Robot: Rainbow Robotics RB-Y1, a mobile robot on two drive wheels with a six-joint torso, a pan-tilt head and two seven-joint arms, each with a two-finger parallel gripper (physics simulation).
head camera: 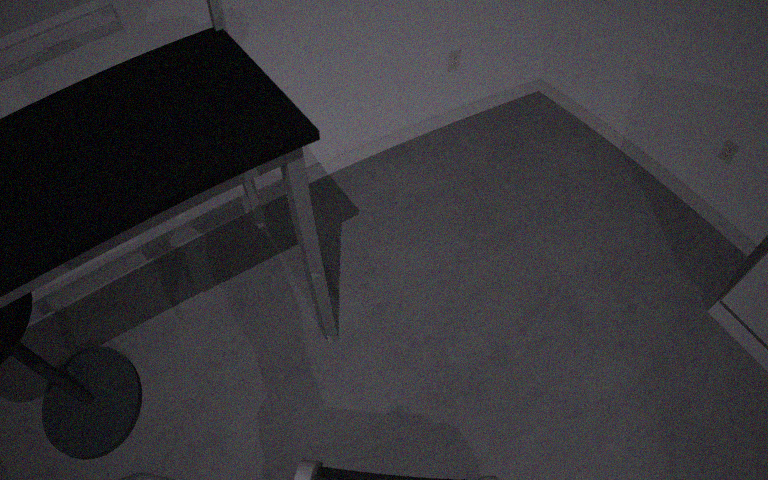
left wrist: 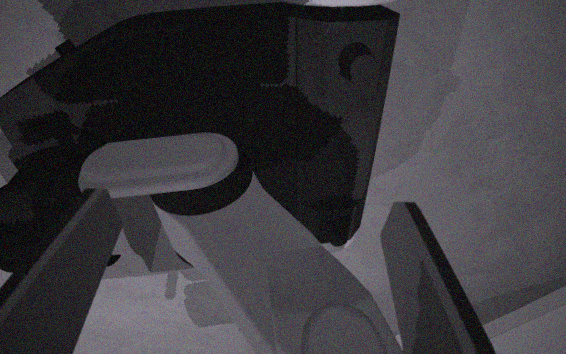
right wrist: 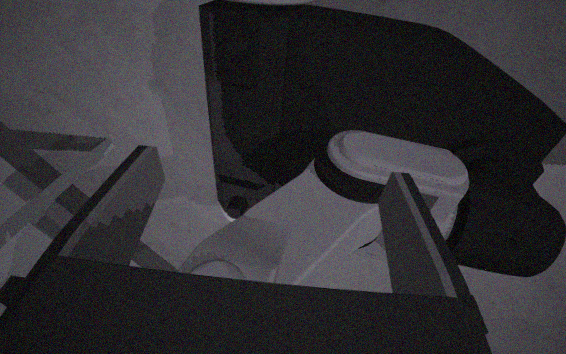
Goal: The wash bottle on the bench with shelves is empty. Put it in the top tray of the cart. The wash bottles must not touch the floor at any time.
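Frame: origin at the robot's base, x ahead, y left, z up, level; centimetres.
Seen in the pictures: left gripper, between the fingertips: (left wrist: 250,213); right gripper, between the fingertips: (right wrist: 272,174).
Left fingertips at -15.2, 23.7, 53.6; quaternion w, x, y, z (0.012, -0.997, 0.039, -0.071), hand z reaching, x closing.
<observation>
A point is followed by its place in that frame, as x, y, z.
No wash bottle, cart or bench with shelves can be made out in the three dim views. My left gripper (left wrist: 250,213) {-15.2, 23.7, 53.6} is open, its two fingers wide apart in the left wrist view. My right gripper (right wrist: 272,174) {-14.7, -23.7, 53.8} is open too, its fingers wide apart in the right wrist view. Neither gripper has a thing between its fingertips; the robot's own pale lower body and dark base show behind them. Neither gripper shows in the head view.
A black-topped table (head camera: 152,152) {50.3, 58.4, 91.5} with pale legs stands at the left of the head view. A stool (head camera: 93,418) with a round base stands before it. A pale furniture corner (head camera: 747,305) {68.0, -133.9, 23.0} is at the right edge. Walls meet in a corner (head camera: 538,84) {236.5, -68.8, 5.6} at the back.
</observation>
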